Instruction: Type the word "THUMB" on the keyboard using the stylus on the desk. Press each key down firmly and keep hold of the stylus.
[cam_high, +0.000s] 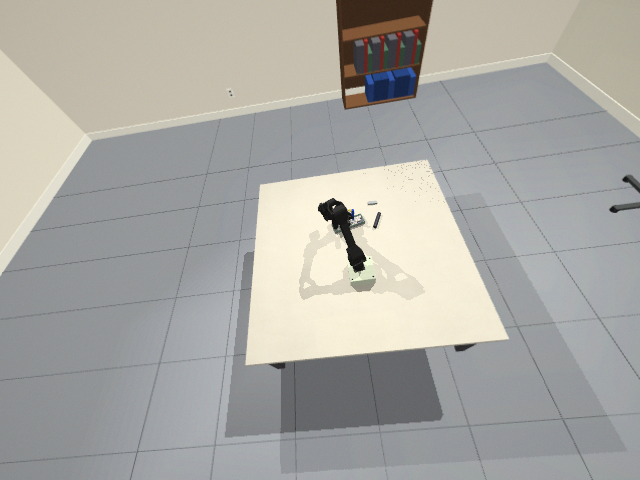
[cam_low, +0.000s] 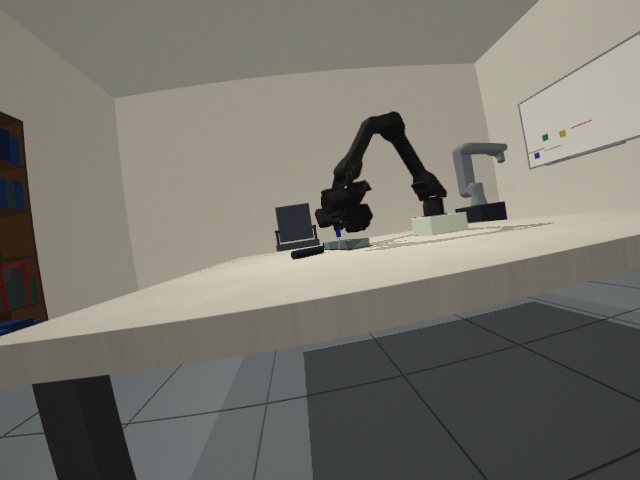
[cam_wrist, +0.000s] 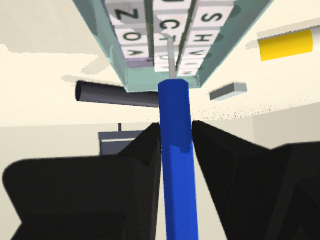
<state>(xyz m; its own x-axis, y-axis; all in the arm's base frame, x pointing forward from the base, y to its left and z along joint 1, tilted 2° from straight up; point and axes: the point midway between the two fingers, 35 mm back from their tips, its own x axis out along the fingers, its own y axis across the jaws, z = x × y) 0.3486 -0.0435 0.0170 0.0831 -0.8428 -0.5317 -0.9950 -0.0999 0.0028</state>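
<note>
My gripper tip is 12 cm short of the white pen and 6 cm above it. From my gripper tip the other things lie so: blue stylus (1 cm below); small grey block (12 cm ahead, 17 cm to the right, 6 cm below); grey stylus tip (5 cm below).
</note>
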